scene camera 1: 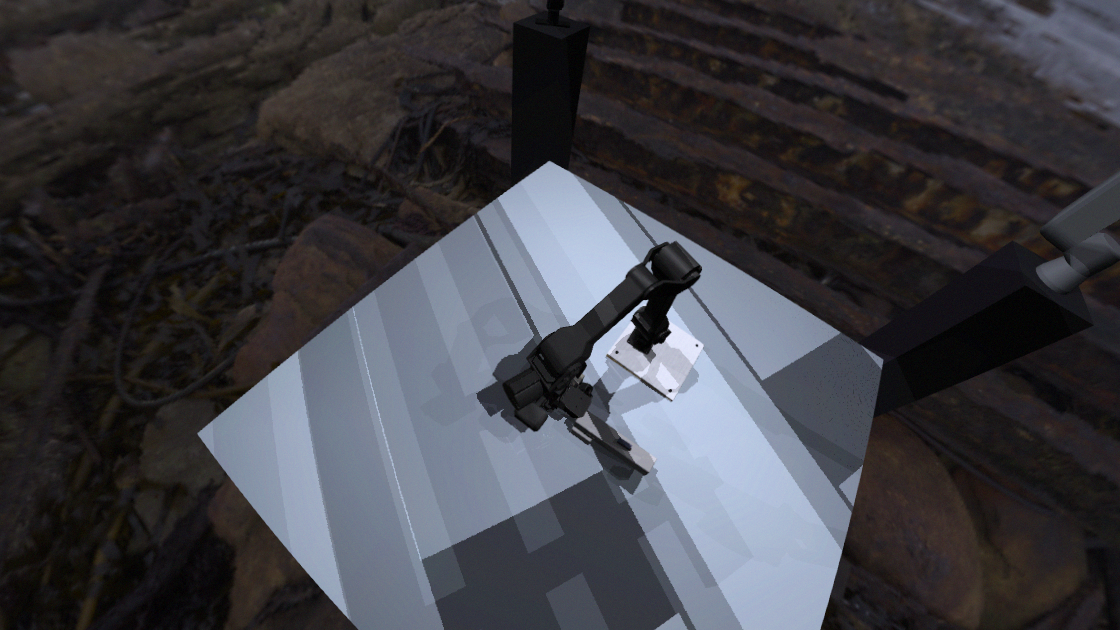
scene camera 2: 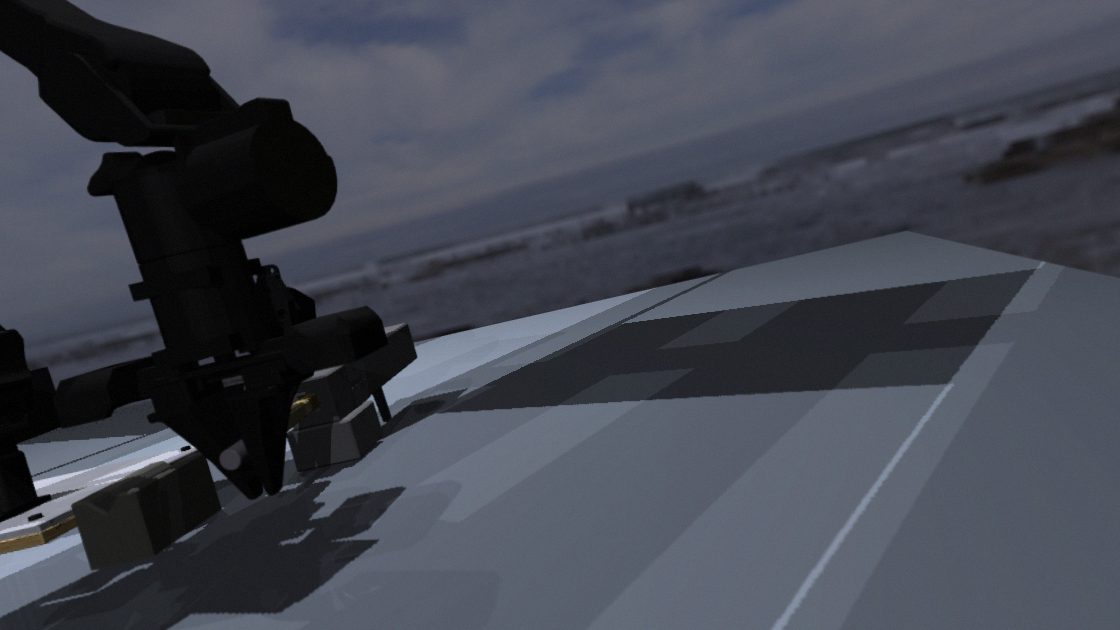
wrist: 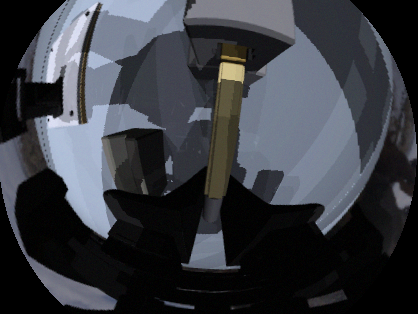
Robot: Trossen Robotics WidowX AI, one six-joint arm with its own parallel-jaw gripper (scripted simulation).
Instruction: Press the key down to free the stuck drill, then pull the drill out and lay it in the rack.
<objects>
gripper: holds a drill [scene camera 2: 308, 403]
</objects>
